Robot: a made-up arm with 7 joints.
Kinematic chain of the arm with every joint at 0, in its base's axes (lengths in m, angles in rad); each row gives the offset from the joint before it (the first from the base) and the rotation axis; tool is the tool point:
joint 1: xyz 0 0 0.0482 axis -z
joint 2: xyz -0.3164 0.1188 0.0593 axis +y
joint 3: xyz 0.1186 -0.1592 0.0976 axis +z
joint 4: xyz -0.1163 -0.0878 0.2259 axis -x
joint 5: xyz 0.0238 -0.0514 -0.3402 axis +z
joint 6: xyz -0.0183 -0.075 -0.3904 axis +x
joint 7: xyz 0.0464 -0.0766 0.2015 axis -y
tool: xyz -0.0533 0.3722 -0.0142
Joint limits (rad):
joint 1: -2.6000..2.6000
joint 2: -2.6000..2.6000
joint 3: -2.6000..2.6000
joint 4: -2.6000..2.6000
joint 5: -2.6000..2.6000
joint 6: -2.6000..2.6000
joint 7: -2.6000..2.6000
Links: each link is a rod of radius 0.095 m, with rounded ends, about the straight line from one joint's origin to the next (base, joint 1, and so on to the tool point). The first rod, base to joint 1, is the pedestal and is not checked.
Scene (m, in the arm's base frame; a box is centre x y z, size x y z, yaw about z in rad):
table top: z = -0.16
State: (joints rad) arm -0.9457 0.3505 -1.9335 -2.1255 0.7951 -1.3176 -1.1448
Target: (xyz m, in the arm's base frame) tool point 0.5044 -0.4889 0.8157
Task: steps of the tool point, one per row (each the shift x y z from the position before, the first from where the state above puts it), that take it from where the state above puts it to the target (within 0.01 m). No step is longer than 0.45 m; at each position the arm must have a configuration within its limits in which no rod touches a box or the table.
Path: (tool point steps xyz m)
1: 0.1950 -0.3310 0.0594
2: 0.0144 -0.4024 0.0506
3: -0.1879 -0.3751 0.0223

